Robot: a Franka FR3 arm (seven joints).
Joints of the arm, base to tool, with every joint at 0 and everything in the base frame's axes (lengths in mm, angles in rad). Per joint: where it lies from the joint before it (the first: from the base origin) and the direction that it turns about. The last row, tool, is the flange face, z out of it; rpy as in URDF.
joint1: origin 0 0 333 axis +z
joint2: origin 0 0 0 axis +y
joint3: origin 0 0 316 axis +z
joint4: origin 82.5 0 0 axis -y
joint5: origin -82.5 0 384 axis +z
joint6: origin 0 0 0 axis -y
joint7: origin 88 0 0 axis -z
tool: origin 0 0 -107 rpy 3.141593 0 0
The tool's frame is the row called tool.
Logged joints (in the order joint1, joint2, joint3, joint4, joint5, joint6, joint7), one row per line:
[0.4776, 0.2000, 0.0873, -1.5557, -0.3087, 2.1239, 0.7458]
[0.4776, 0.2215, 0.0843, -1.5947, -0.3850, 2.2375, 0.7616]
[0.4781, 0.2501, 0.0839, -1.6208, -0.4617, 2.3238, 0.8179]
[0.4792, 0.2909, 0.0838, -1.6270, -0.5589, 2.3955, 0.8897]
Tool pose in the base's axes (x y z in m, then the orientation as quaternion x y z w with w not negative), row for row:
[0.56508, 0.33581, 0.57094, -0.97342, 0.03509, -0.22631, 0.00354]
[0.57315, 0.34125, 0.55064, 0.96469, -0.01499, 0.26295, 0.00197]
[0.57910, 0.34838, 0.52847, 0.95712, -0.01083, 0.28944, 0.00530]
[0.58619, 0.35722, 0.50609, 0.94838, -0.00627, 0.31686, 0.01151]
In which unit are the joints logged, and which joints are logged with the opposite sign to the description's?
The joints are logged in radians. Opposite sign: none.
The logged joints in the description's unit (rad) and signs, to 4 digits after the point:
[0.4776, 0.2000, 0.0873, -1.5557, -0.3087, 2.1239, 0.7458]
[0.4776, 0.2215, 0.0843, -1.5947, -0.3850, 2.2375, 0.7616]
[0.4781, 0.2501, 0.0839, -1.6208, -0.4617, 2.3238, 0.8179]
[0.4792, 0.2909, 0.0838, -1.6270, -0.5589, 2.3955, 0.8897]

